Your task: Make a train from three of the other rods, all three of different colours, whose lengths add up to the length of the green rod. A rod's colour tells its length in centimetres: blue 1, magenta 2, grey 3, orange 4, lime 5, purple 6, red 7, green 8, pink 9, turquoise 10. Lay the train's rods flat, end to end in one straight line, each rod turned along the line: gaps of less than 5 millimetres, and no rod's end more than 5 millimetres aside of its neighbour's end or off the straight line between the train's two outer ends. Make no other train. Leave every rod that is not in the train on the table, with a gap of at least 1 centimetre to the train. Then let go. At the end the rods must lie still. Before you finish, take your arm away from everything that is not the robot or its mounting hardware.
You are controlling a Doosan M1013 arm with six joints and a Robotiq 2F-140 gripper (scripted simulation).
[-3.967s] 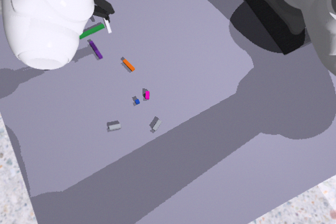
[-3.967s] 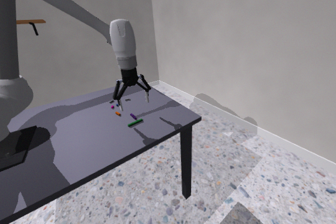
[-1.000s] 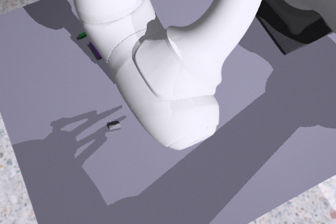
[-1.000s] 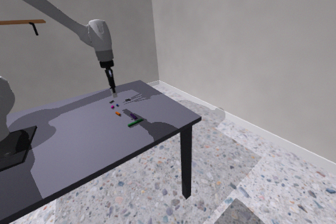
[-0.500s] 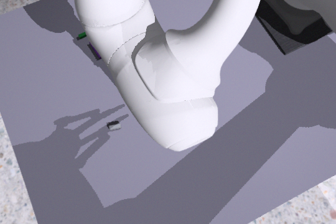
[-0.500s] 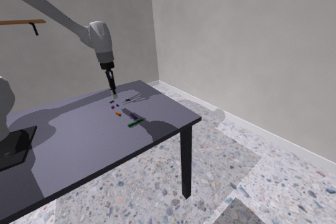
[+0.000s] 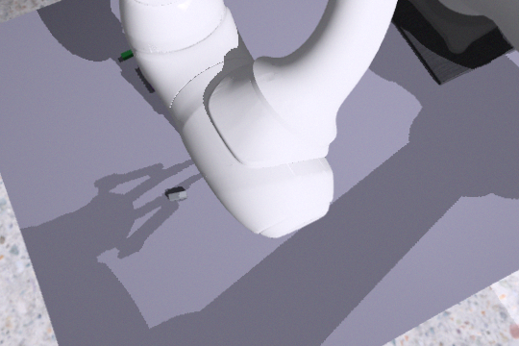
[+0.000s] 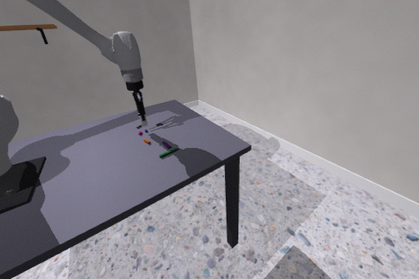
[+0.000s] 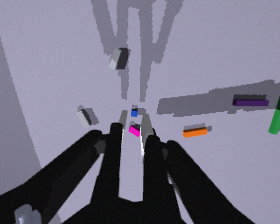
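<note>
Now: the blue rod 70 mm below my hand. Round my hand: magenta rod: 70 mm below, 30 mm behind; orange rod: 110 mm to the right, 70 mm below, 30 mm behind; purple rod: 200 mm to the right, 70 mm below, 20 mm ahead.
</note>
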